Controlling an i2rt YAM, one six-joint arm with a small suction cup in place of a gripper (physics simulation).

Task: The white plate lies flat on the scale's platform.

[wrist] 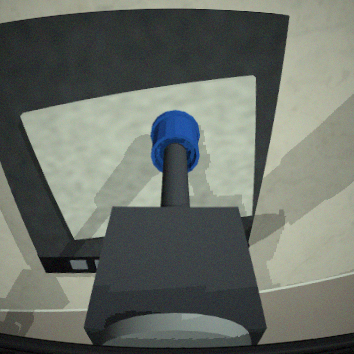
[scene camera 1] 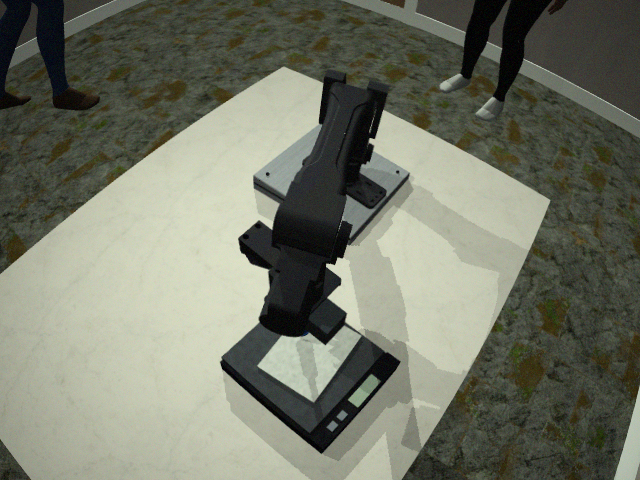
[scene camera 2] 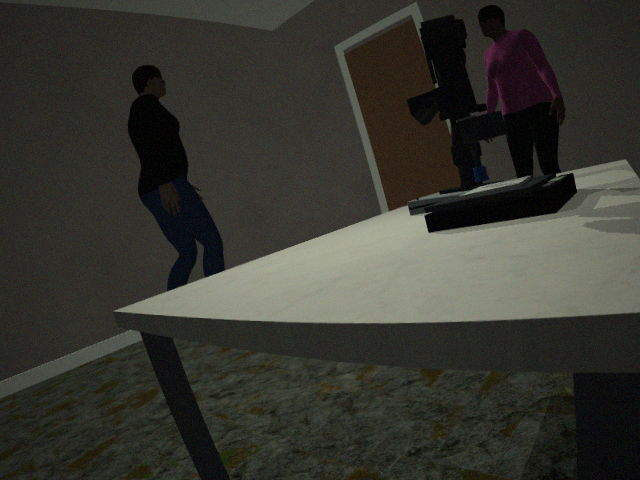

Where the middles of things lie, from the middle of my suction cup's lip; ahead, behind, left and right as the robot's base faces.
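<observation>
My suction cup: 30 mm above the white plate [scene camera 1: 304, 364], 30 mm to the right of it, 20 mm short of it. Scale [scene camera 1: 366, 369], from my suction cup: 50 mm to the left, 50 mm below, 30 mm ahead.
</observation>
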